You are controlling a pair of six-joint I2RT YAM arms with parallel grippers.
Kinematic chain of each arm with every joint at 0, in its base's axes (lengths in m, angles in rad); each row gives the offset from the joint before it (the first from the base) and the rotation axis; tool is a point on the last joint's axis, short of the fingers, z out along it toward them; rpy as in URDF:
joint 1: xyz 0 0 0.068 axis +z
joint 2: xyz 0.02 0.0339 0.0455 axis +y
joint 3: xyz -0.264 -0.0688 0 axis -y
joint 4: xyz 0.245 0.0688 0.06 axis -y
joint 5: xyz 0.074 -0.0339 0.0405 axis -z
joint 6: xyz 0.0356 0 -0.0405 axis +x
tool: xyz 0 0 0 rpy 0 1.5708 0
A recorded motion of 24 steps. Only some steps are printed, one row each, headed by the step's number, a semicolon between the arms.
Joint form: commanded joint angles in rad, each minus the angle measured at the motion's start. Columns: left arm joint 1, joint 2, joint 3, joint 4, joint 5, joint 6; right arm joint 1, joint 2, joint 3, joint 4, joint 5, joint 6.
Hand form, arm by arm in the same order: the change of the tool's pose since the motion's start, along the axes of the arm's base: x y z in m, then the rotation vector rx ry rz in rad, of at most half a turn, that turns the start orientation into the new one. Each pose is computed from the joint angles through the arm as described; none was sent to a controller.
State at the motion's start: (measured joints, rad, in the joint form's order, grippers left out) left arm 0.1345 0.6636 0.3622 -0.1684 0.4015 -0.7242; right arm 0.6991 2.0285 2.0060 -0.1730 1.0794 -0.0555
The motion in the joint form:
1: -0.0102 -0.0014 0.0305 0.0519 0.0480 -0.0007; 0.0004 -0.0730 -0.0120 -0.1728 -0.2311 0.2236
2: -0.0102 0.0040 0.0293 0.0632 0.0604 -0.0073; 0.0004 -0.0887 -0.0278 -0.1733 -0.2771 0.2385
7: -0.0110 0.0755 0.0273 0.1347 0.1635 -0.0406; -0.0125 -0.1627 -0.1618 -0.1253 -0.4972 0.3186
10: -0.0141 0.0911 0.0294 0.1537 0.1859 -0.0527; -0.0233 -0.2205 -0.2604 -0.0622 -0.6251 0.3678
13: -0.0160 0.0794 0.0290 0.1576 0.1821 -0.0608; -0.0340 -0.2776 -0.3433 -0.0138 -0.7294 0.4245
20: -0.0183 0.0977 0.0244 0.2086 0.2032 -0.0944; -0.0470 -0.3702 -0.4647 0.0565 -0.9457 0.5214
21: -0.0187 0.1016 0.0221 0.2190 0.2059 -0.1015; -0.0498 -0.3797 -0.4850 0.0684 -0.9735 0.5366
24: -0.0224 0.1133 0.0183 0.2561 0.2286 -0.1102; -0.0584 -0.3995 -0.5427 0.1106 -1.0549 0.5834
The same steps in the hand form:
1: 0.0034 -0.0028 0.0162 -0.0096 -0.0854 -0.0536; -0.0165 -0.0075 0.0109 0.1853 0.0606 0.1913
2: 0.0043 -0.0031 0.0161 -0.0197 -0.0887 -0.0625; -0.0193 -0.0084 0.0120 0.2095 0.0693 0.2321
7: 0.0137 -0.0052 0.0125 -0.0909 -0.0798 -0.1449; -0.0276 -0.0150 0.0010 0.3318 0.1244 0.4082
10: 0.0160 -0.0062 0.0129 -0.1094 -0.0812 -0.1644; -0.0350 -0.0219 -0.0035 0.4196 0.1362 0.5097
13: 0.0149 -0.0065 0.0149 -0.1119 -0.0930 -0.1608; -0.0435 -0.0301 -0.0049 0.5077 0.1434 0.5878
20: 0.0181 -0.0072 0.0155 -0.1434 -0.1080 -0.1727; -0.0609 -0.0409 -0.0050 0.6609 0.1800 0.7619
21: 0.0187 -0.0073 0.0152 -0.1497 -0.1093 -0.1735; -0.0625 -0.0423 -0.0074 0.6817 0.1898 0.7809
24: 0.0206 -0.0084 0.0158 -0.1613 -0.1266 -0.1972; -0.0654 -0.0451 -0.0161 0.7444 0.2196 0.8353

